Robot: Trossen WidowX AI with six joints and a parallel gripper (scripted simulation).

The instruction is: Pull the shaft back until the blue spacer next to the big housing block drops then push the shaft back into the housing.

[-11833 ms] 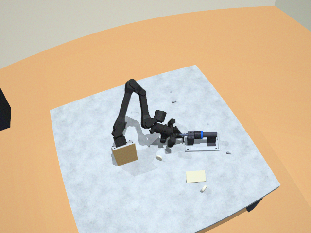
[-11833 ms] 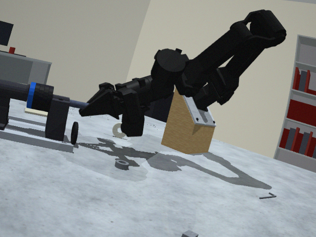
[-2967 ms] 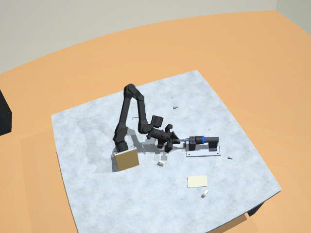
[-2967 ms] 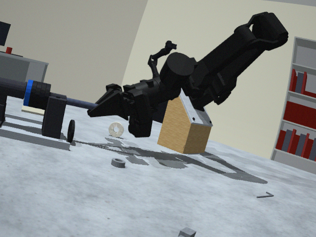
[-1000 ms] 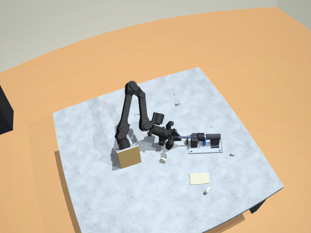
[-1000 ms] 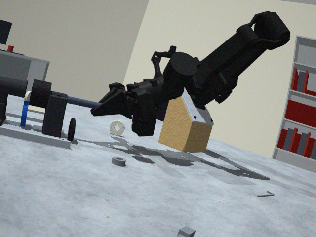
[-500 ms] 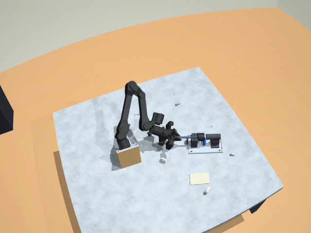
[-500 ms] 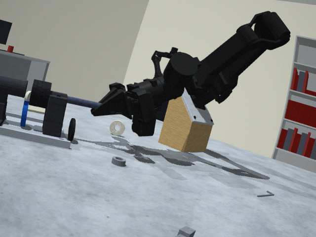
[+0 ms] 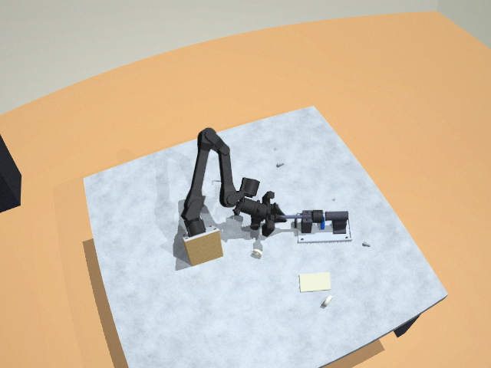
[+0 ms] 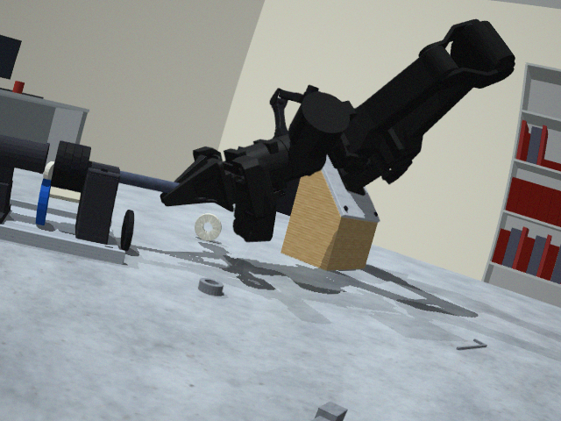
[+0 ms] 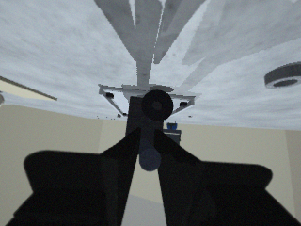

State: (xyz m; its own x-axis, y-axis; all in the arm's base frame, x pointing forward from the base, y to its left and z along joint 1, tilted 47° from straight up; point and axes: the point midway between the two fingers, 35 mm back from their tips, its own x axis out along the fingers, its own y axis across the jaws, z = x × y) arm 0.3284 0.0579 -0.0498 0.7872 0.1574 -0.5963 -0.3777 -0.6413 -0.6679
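The black disc lies 40 mm below my gripper tip and 40 mm ahead of it. The rest, counted from my gripper tip: grey ring 120 mm to the left, 60 mm below, 10 mm ahead; blue spacer 140 mm ahead, 60 mm to the right, 30 mm below; dark shaft 50 mm ahead, 20 mm to the right, 20 mm above.
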